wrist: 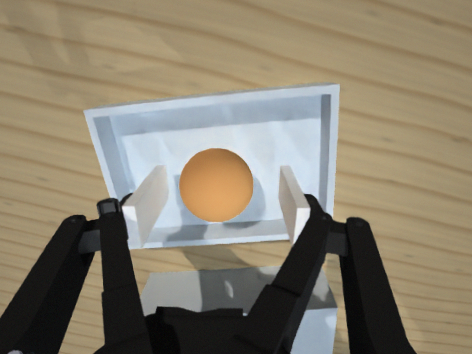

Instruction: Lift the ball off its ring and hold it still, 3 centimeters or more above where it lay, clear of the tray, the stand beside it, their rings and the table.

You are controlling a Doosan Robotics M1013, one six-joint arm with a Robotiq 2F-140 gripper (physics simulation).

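Places are measured from the arm's base along level axes (x ahead, y left, z up), in centimetres.
Where they show: gripper, fingertip midpoint: (223,181).
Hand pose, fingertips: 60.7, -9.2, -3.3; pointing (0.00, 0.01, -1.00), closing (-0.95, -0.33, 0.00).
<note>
Each offset is from my fingertips to the top centre of the thing, as dx, dy, dz. "spot": to the spot under its first point. Level surfaces: height alone.
An orange ball {+0.5, -0.3, +4.5} (216,185) sits in the white tray {spot: +2.9, -5.9, +0.5} (210,102), in the middle of the wrist view. The ring under the ball is hidden. My gripper (223,181) is open, with one pale finger pad to the left of the ball and one to the right. Gaps show between the ball and both pads, and nothing is held. The pads overlap the tray's near part in the view; how high their tips are above its floor I cannot tell.
The white stand (312,327) is beside the tray's near side, partly covered by the gripper's dark linkage; its ring does not show. A wooden table {dz -2.3} (400,150) surrounds both. A shadow falls across the stand and the tray's near wall.
</note>
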